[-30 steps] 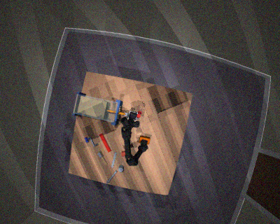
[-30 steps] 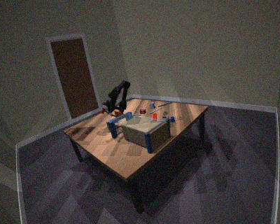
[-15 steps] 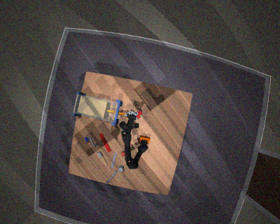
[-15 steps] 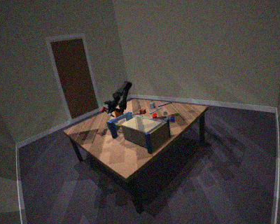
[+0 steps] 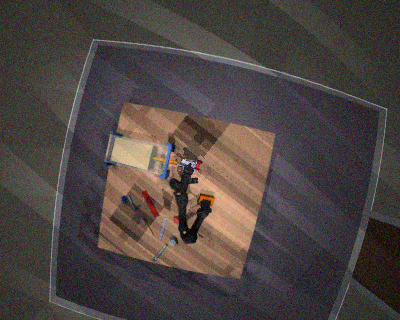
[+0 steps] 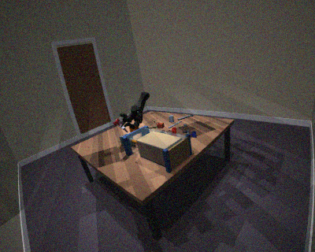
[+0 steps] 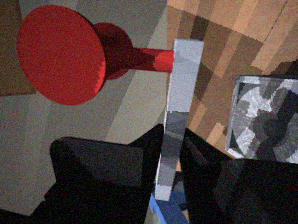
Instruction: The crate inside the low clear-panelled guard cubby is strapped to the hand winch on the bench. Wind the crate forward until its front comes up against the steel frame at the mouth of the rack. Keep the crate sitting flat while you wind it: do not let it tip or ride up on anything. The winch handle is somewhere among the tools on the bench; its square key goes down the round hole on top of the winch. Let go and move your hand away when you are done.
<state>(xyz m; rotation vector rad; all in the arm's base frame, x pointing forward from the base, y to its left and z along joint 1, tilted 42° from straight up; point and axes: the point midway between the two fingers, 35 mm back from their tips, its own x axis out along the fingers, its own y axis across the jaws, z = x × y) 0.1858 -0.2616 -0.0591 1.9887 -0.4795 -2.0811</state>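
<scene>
Now: gripper tip 5 cm past the red knob and 4 cm below it. Round my gripper tip: blue frame 17 cm ahead, 2 cm to the left, 7 cm below; then grey hand winch 1 cm behind, 1 cm to the left, 15 cm below; then red-knobbed winch handle 1 cm behind, 1 cm to the left, 1 cm above.
</scene>
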